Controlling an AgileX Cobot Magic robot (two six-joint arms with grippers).
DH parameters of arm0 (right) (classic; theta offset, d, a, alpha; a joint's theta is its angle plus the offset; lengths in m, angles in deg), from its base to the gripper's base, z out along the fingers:
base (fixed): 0 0 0 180
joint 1: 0 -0.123 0 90
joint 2: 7.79 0 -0.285 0
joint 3: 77.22 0 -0.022 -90
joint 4: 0 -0.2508 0 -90
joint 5: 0 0 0.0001 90
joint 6: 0 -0.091 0 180
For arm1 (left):
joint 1: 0 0.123 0 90
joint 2: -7.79 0 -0.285 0
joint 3: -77.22 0 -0.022 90
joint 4: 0 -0.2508 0 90
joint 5: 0 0 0.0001 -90
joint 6: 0 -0.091 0 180
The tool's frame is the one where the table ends.
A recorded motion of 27 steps. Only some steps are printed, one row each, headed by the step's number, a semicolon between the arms.
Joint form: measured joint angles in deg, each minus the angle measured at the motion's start. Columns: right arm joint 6, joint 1, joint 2, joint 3, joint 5, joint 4; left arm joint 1, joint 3, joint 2, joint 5, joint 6, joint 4.
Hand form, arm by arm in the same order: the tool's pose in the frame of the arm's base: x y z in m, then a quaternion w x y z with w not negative. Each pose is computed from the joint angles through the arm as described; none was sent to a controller.
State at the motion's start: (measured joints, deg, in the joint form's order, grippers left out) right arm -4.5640 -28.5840 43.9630 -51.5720 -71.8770 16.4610; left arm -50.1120 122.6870 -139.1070 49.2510 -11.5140 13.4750
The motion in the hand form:
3: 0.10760 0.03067 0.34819 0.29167 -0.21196 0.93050 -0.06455; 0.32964 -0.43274 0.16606 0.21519 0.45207 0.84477 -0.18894
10: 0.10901 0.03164 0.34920 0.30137 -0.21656 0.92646 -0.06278; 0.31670 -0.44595 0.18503 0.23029 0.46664 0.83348 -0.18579
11: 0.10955 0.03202 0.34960 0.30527 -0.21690 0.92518 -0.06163; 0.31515 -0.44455 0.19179 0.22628 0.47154 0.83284 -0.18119
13: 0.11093 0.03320 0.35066 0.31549 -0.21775 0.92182 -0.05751; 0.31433 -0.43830 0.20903 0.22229 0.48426 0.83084 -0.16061
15: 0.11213 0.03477 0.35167 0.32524 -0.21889 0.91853 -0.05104; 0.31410 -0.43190 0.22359 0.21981 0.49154 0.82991 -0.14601
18: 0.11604 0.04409 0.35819 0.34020 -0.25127 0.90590 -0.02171; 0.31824 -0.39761 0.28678 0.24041 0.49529 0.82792 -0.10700
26: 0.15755 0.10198 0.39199 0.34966 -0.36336 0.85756 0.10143; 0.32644 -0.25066 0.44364 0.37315 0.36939 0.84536 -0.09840
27: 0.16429 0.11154 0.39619 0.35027 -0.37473 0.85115 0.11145; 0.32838 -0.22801 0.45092 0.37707 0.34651 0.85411 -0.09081
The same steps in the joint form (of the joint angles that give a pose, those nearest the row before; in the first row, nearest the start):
3: 0.81 0.00 0.00 0.00 0.00 0.03; -0.93 3.50 -2.75 -1.05 0.06 -0.04
10: 1.27 0.00 0.00 0.00 1.25 0.02; -3.12 7.29 -2.59 1.02 1.76 -2.57
11: 1.27 0.00 0.00 0.00 1.74 0.03; -3.19 8.02 -2.11 2.89 1.76 -3.06
13: 1.28 0.00 0.00 0.00 3.06 -0.10; -3.11 9.85 -0.86 7.39 1.68 -5.39
15: 1.33 0.00 0.00 0.00 4.40 -0.51; -2.89 11.06 0.35 10.77 1.48 -6.90
18: 5.67 0.00 1.08 -1.51 7.02 -4.70; -0.86 13.24 6.81 18.93 0.45 -11.34
26: 21.80 -1.30 14.70 -14.34 11.77 -23.69; 12.75 9.00 29.14 22.07 1.72 -12.71
27: 22.61 -2.31 16.96 -16.47 12.16 -24.77; 15.50 6.88 31.65 22.21 2.02 -12.71

